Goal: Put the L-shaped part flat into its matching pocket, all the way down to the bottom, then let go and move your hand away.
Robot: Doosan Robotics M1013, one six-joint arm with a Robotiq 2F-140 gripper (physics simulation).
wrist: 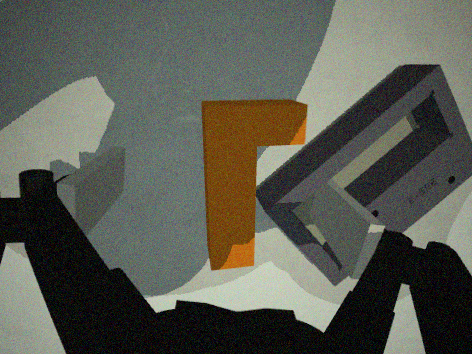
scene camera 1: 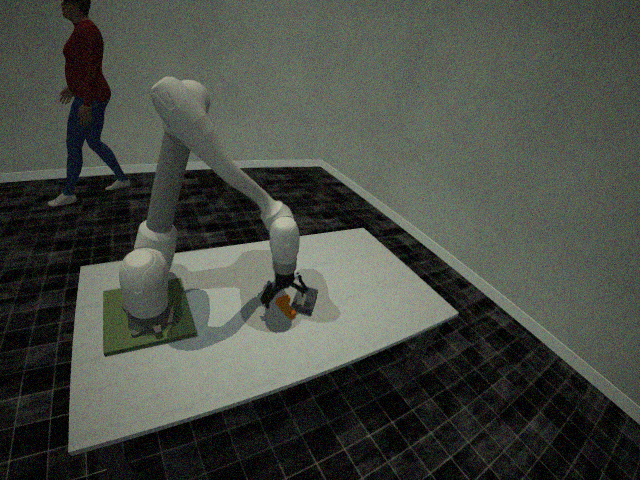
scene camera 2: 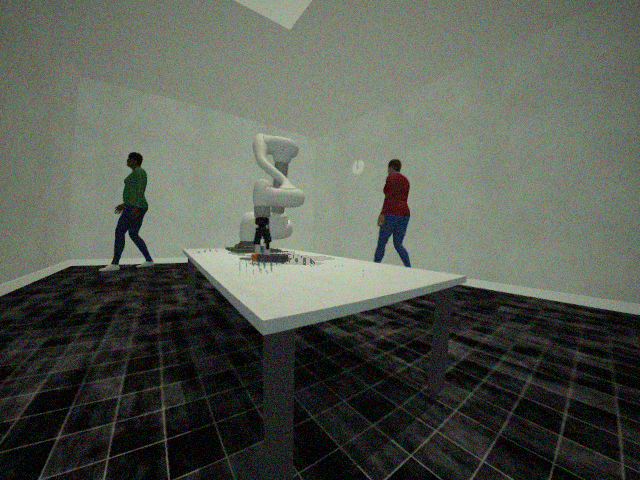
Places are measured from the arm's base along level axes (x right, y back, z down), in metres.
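Pixels of known places: gripper, fingertip midpoint: [wrist: 222, 183] [scene camera 1: 284, 307]; arm's base, link origin: [scene camera 1: 150, 314] [scene camera 2: 250, 248].
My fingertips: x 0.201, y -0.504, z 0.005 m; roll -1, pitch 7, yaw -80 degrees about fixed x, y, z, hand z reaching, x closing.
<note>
For each thing: its middle in the pictures, then the offset to it from my fingertips. Level surfaces: height alone.
- orange L-shaped part, body centre: [wrist: 250, 185] [scene camera 1: 288, 306] [scene camera 2: 263, 257] dx +0.003, dy -0.019, dz +0.000 m
- dark grey block, body centre: [wrist: 368, 178] [scene camera 1: 304, 299] [scene camera 2: 272, 258] dx +0.003, dy -0.106, dz -0.004 m
- white table, surface height: dz +0.015 m
The orange L-shaped part [scene camera 1: 285, 306] [scene camera 2: 253, 257] [wrist: 230, 175] lies on the table, outside the pocket. In the wrist view its long leg points down the picture and its short leg points right. The dark grey block [scene camera 1: 311, 295] [scene camera 2: 275, 257] [wrist: 400, 205] with the L-shaped pocket stands right beside it, turned at an angle. My gripper [scene camera 1: 285, 298] [scene camera 2: 261, 249] [wrist: 222, 183] is wide open and empty above the part. One finger is left of the part. The other is to its right, over the near end of the block, and hides some of the pocket.
The white table [scene camera 1: 248, 372] [scene camera 2: 330, 289] bears the arm on a green base plate [scene camera 1: 116, 338] at its far left in scene camera 1. A person in red [scene camera 1: 85, 62] [scene camera 2: 397, 193] and one in green [scene camera 2: 135, 188] are on the floor beyond the table.
</note>
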